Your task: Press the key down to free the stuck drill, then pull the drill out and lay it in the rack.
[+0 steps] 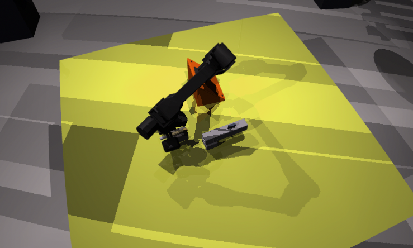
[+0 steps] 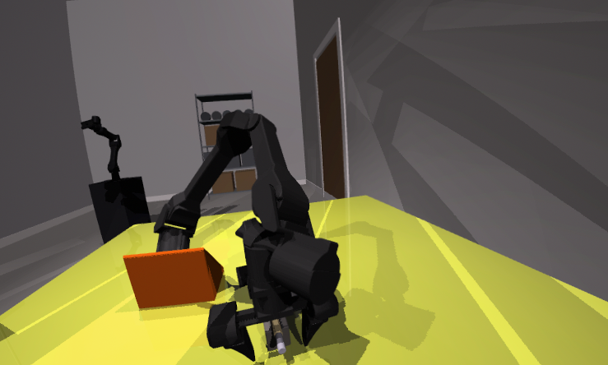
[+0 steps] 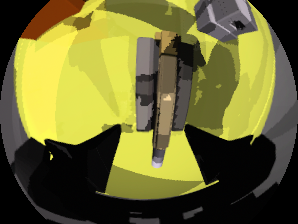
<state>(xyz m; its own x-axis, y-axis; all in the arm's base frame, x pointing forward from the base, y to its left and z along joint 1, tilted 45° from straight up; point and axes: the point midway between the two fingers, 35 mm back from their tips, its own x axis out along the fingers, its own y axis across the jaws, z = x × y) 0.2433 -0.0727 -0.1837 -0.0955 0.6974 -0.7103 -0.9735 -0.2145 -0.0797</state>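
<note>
My gripper tip is 10 mm past the drill, 40 mm to the right of it and 30 mm below it. From my gripper tip the other things lie so: dark key (20 mm ahead, 260 mm to the left, 40 mm above); grey v-grooved rack (10 mm behind, 50 mm to the left, 10 mm above); grey housing block (30 mm ahead, 230 mm to the left, 30 mm above).
</note>
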